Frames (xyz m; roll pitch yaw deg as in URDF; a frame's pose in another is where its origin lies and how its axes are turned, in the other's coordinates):
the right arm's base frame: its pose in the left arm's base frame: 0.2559 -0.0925 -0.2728 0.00 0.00 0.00
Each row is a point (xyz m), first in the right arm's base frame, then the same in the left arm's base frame.
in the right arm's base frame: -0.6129 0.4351 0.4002
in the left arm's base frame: -0.3570 0.3426 0.1274
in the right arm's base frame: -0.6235 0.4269 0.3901
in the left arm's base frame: -0.3676 0.3344 0.1173
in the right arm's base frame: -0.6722 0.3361 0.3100
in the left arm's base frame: -0.4163 0.2436 0.0372
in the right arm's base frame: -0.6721 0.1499 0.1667
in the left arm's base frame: -0.4162 0.0574 -0.1061
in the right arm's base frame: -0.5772 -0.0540 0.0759
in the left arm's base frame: -0.3213 -0.1465 -0.1969
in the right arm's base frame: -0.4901 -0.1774 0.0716
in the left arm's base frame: -0.2342 -0.2699 -0.2012
